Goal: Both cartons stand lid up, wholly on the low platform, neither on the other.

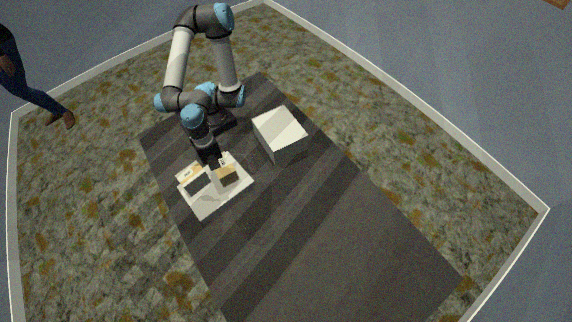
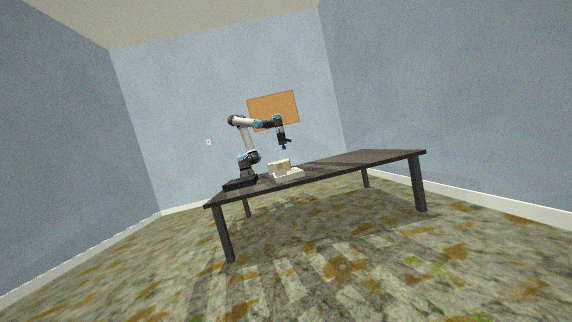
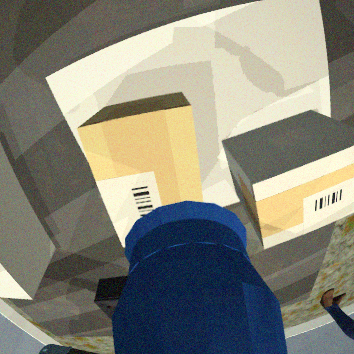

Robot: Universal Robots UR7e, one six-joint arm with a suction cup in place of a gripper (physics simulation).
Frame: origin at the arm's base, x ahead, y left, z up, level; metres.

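Where they show: hand at its tool point: (image 2: 284,149) (image 3: 186,251); arm's base at its link origin: (image 1: 214,117) (image 2: 248,176).
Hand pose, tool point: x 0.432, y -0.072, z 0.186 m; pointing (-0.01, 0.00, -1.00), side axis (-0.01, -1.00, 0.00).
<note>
Things, the pixels of their top centre, and the offset from my tool point. Level surfaces: height alone.
- tan carton at its top centre: (image 3: 149,189) (image 1: 221,164) dx -0.049, dy +0.020, dz -0.111 m
- white low platform at its top centre: (image 3: 213,125) (image 1: 214,183) (image 2: 286,171) dx -0.020, dy -0.052, dz -0.197 m
- taller white block at its top centre: (image 1: 279,126) (image 2: 278,161) dx -0.148, dy +0.359, dz -0.125 m
- dark table at its surface level: dz -0.246 m
The tan carton (image 1: 227,177) (image 3: 145,145) stands on the white low platform (image 1: 212,205) (image 3: 295,30), with a tan face and barcode label up and a brown side facing away from the robot base. The other carton (image 1: 197,185) (image 3: 295,145) stands apart beside it at a platform edge, grey side in shade, with a tan band and barcode on its upper face. The cartons hide parts of the platform's edge, so I cannot tell whether each is wholly on it. Neither rests on the other. My blue suction cup (image 2: 283,147) (image 3: 186,220) is free, well above the tan carton.
A taller white block (image 1: 280,128) (image 3: 22,225) stands on the dark table (image 1: 310,240) (image 2: 350,162) to one side of the platform. The robot's black base (image 2: 240,182) is behind the platform. A person (image 1: 22,85) (image 3: 340,312) is on the floor beyond the table.
</note>
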